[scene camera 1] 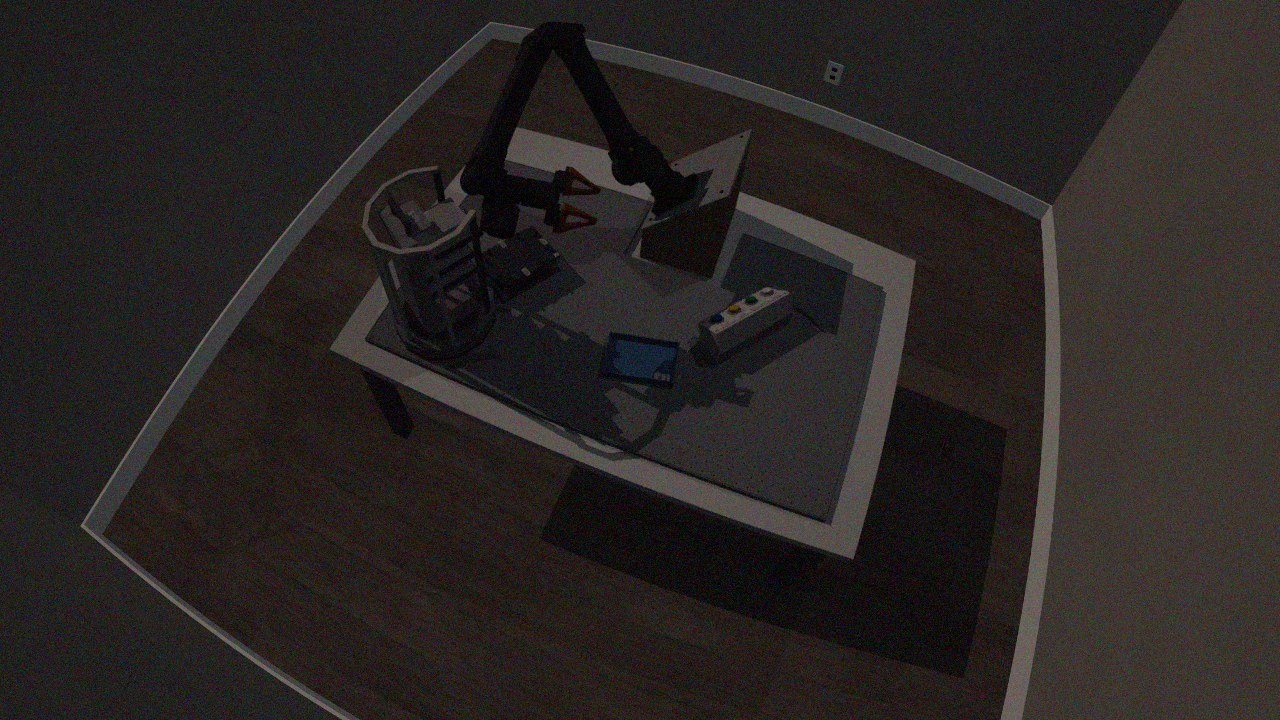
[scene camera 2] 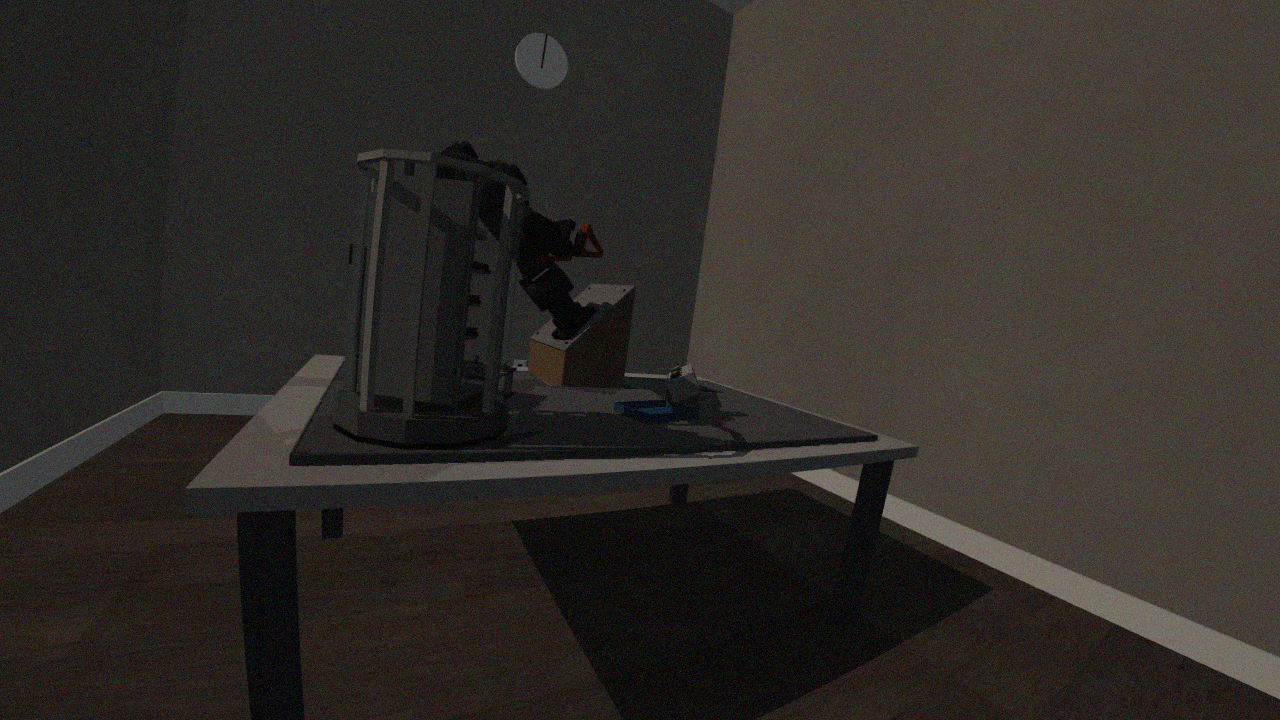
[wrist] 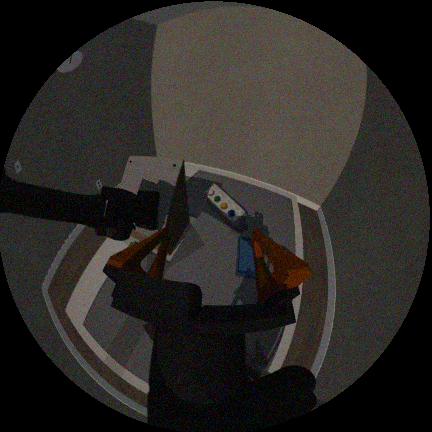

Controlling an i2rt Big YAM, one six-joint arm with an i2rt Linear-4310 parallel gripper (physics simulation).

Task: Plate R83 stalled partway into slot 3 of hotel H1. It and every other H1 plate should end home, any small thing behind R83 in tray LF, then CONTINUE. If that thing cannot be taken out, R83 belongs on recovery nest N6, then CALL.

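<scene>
My gripper is open and empty. It hangs high above the table, to the right of the tall octagonal rack in scene camera 1. The rack has several inner shelves; I cannot tell slot 3, plate R83 or a small thing behind it in the dark. A blue tray lies on the mat with a small light label; its name is unreadable. A pale button box has blue, yellow, green and whitish buttons. A dark low fixture with light tabs sits beside the rack.
The arm's wedge-shaped stand stands at the table's back. A grey perforated mat covers most of the white-edged table. Shadows of the arm and rack fall across the mat.
</scene>
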